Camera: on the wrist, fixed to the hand. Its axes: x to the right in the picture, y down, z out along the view.
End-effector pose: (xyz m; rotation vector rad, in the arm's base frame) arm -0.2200 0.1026 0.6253 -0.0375 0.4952 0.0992
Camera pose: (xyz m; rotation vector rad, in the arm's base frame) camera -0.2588 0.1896 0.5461 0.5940 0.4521 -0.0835
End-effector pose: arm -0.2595 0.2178 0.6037 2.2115 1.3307 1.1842
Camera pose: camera -0.2671 0.1666 0.7163 -2.3368 -1.7102 -0.6558
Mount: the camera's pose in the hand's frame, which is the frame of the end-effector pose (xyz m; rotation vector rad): 0.0112 0.0915 -0.0828 0.6492 -0.0563 -0.0203
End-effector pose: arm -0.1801 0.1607 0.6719 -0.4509 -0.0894 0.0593
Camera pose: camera -0.1642 0.2080 0.5585 0.2004 -0.1238 0.0771
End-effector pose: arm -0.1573 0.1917 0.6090 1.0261 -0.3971 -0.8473
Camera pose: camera -0.0573 0.2541 0.6473 1.6066 -0.7384 -0.7804
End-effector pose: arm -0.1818 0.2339 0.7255 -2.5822 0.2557 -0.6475
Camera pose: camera -0.2182 0.1182 0.7509 -1.9751 -0.0066 -0.5496
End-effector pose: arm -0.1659 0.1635 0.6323 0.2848 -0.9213 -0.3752
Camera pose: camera -0.0748 0.2474 0.6288 0.8809 -1.0797 -0.0910
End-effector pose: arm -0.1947 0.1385 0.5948 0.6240 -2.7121 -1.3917
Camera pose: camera -0.2187 0.1179 0.7146 -0.5721 2.8942 0.4535
